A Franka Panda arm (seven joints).
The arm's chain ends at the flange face. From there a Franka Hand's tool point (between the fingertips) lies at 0.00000 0.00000 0.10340 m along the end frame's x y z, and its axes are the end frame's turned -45 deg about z.
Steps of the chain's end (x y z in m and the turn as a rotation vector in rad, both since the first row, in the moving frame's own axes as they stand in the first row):
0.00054 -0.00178 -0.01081 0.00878 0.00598 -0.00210
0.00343 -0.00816 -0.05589 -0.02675 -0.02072 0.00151
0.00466 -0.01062 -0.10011 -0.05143 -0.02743 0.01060
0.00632 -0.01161 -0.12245 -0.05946 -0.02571 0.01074
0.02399 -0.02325 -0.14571 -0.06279 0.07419 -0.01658
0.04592 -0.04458 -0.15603 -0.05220 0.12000 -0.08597
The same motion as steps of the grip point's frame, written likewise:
0.00272 -0.00108 -0.01082 0.00198 0.01044 -0.00210
0.00472 -0.00291 -0.05595 -0.00426 -0.03357 0.00151
0.00503 -0.00249 -0.10029 -0.01697 -0.05576 0.01060
0.00644 -0.00131 -0.12267 -0.02386 -0.06022 0.01074
0.03432 0.01052 -0.14620 -0.09686 0.00806 -0.01658
0.06947 0.01327 -0.15691 -0.12176 0.04794 -0.08597

